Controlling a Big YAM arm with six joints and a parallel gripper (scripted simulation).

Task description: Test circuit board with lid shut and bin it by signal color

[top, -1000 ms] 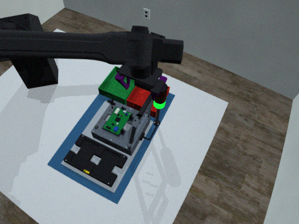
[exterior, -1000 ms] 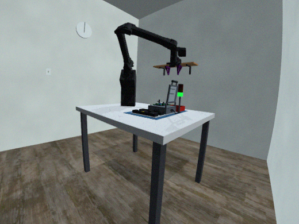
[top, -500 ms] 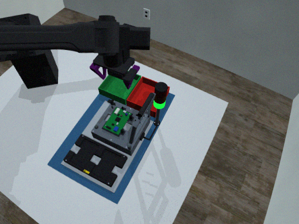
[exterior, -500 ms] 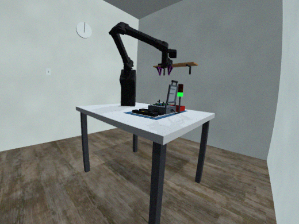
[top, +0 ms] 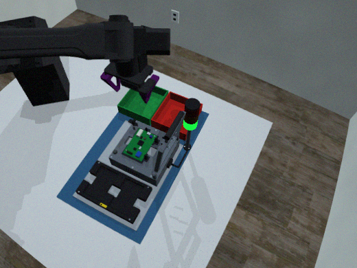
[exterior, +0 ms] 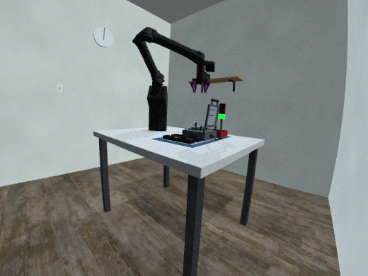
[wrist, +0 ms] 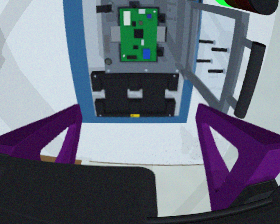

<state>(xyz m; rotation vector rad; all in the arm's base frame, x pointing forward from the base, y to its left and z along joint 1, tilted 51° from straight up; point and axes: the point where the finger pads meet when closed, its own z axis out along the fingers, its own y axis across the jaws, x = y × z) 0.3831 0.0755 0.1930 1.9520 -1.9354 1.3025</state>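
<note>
My gripper is now 260 mm above the green circuit board. The rest, counted from my hand: black latch hook (250 mm below, 70 mm to the left, 50 mm behind); then red bin (320 mm below, 190 mm to the left, 80 mm ahead); then tester lid (150 mm below, 110 mm ahead, 20 mm to the right).
</note>
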